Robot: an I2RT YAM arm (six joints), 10 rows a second.
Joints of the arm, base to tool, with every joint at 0 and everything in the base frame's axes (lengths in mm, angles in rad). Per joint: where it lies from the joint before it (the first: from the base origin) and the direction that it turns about. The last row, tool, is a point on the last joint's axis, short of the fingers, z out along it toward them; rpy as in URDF.
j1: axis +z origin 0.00 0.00 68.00
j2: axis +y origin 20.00 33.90 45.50
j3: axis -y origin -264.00 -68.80 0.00
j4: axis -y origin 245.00 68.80 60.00
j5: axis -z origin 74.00 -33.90 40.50
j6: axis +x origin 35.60 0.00 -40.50
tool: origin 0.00 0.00 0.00 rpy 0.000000 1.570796 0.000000
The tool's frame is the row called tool.
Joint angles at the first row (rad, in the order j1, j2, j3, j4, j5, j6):
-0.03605 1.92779 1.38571 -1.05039 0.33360 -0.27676
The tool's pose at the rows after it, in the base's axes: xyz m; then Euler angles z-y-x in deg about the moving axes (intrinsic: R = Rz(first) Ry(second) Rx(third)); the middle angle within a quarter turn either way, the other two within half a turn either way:
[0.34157, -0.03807, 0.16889, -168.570, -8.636, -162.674]
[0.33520, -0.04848, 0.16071, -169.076, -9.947, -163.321]
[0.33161, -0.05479, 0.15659, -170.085, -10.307, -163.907]
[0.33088, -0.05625, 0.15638, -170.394, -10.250, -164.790]
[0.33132, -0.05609, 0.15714, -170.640, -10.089, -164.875]
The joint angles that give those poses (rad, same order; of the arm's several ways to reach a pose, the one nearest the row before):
-0.07726 1.92780 1.34603 -1.04884 0.33169 -0.28974
-0.10966 1.92780 1.31097 -1.03135 0.32902 -0.31298
-0.13028 1.92779 1.29339 -1.02215 0.32140 -0.31492
-0.13638 1.92778 1.29302 -1.02562 0.30651 -0.31414
-0.13600 1.92779 1.29644 -1.02827 0.30385 -0.30919

